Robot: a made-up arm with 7 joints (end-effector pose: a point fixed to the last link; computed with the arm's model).
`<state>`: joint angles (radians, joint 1 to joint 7).
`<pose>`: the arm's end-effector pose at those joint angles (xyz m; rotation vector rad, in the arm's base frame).
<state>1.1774 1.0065 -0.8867 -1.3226 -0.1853 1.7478 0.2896</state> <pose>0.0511 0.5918 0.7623 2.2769 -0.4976 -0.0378</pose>
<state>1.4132 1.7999 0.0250 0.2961 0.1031 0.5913 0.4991</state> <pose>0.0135 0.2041 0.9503 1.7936 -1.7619 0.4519</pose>
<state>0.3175 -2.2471 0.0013 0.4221 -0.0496 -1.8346 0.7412</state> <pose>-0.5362 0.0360 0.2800 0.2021 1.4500 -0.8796</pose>
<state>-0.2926 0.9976 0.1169 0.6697 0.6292 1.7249 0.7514</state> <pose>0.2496 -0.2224 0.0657 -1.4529 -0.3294 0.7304</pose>
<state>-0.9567 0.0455 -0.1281 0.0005 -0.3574 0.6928 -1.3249</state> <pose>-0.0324 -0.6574 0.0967 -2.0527 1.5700 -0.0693</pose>
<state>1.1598 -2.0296 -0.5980 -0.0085 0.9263 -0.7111 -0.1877</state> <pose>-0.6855 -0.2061 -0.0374 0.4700 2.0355 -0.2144</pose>
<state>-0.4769 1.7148 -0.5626 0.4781 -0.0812 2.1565 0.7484</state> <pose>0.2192 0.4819 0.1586 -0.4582 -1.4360 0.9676</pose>
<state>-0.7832 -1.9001 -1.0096 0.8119 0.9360 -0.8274 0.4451</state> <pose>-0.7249 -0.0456 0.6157 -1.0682 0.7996 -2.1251</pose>
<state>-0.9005 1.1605 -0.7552 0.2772 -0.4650 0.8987 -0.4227</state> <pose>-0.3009 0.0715 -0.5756 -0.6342 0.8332 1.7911</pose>
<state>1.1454 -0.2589 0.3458 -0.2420 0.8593 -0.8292 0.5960</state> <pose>-0.3395 0.4995 0.2092 1.7593 -0.1776 1.4093</pose>
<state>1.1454 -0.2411 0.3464 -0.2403 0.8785 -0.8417 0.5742</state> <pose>-0.3402 0.5004 0.2231 1.7844 -0.1654 1.4088</pose>
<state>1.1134 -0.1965 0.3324 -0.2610 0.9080 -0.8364 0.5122</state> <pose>-0.3449 0.5061 0.2344 1.8006 -0.1130 1.4265</pose>
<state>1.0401 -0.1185 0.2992 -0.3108 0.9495 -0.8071 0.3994</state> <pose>-0.3557 0.5171 0.2415 1.8029 -0.0063 1.4679</pose>
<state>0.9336 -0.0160 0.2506 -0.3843 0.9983 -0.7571 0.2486</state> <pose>-0.3724 0.5298 0.2442 1.7895 0.1463 1.5270</pose>
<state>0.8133 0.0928 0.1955 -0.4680 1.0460 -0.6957 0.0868</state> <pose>-0.3926 0.5399 0.2426 1.7624 0.3199 1.5903</pose>
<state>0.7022 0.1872 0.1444 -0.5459 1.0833 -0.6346 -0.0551</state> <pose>-0.4118 0.5456 0.2371 1.7268 0.4807 1.6438</pose>
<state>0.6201 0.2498 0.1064 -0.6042 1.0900 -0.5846 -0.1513</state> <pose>-0.4284 0.5476 0.2248 1.6794 0.5901 1.6882</pose>
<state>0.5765 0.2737 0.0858 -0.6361 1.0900 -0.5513 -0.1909</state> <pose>-0.4350 0.5498 0.2120 1.6484 0.6432 1.6967</pose>
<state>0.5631 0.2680 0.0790 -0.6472 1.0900 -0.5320 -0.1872</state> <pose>-0.4332 0.5529 0.2000 1.6355 0.6545 1.6764</pose>
